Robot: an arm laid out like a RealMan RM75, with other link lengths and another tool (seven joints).
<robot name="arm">
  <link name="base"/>
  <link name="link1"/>
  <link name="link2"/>
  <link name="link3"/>
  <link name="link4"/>
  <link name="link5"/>
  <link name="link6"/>
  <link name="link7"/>
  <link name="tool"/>
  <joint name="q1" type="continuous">
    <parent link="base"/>
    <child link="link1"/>
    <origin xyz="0 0 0.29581" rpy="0 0 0"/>
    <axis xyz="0 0 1"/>
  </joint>
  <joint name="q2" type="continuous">
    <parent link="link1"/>
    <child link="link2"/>
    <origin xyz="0 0 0" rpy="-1.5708 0 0"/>
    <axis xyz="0 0 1"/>
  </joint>
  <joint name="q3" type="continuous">
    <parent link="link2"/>
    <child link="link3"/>
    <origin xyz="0 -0.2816 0" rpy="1.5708 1.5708 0"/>
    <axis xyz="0 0 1"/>
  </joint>
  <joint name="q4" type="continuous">
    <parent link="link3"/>
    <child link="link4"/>
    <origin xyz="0 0 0" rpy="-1.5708 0 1.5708"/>
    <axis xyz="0 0 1"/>
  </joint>
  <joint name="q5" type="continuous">
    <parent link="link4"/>
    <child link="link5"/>
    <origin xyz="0 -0.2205 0" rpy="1.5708 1.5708 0"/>
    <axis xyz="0 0 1"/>
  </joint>
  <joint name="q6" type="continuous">
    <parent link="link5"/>
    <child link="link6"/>
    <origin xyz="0 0 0" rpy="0 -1.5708 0"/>
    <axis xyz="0 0 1"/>
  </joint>
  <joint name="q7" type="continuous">
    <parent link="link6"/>
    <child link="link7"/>
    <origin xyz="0.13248 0 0" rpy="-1.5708 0 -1.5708"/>
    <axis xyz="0 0 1"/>
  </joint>
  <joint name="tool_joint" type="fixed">
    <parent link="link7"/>
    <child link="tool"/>
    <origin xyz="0.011 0.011 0.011" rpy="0 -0.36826 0.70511"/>
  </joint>
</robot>
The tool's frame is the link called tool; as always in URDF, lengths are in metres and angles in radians. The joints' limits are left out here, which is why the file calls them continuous.
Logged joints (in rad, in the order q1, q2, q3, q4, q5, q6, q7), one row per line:
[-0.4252 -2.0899 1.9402 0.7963 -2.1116 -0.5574 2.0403]
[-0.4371 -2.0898 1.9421 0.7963 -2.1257 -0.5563 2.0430]
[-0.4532 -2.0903 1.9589 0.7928 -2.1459 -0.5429 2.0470]
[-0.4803 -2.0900 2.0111 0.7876 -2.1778 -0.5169 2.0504]
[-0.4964 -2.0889 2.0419 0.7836 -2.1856 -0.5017 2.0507]
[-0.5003 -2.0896 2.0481 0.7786 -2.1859 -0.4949 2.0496]
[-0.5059 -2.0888 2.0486 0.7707 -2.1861 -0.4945 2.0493]
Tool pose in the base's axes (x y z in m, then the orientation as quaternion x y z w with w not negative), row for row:
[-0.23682 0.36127 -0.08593 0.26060 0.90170 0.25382 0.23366]
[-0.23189 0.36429 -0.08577 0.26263 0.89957 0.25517 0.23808]
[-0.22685 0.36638 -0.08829 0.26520 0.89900 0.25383 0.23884]
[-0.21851 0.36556 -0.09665 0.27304 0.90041 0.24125 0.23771]
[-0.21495 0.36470 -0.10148 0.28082 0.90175 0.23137 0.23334]
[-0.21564 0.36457 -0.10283 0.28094 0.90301 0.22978 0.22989]
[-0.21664 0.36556 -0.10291 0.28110 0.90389 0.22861 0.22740]
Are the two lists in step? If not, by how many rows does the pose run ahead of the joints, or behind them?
They are in step.
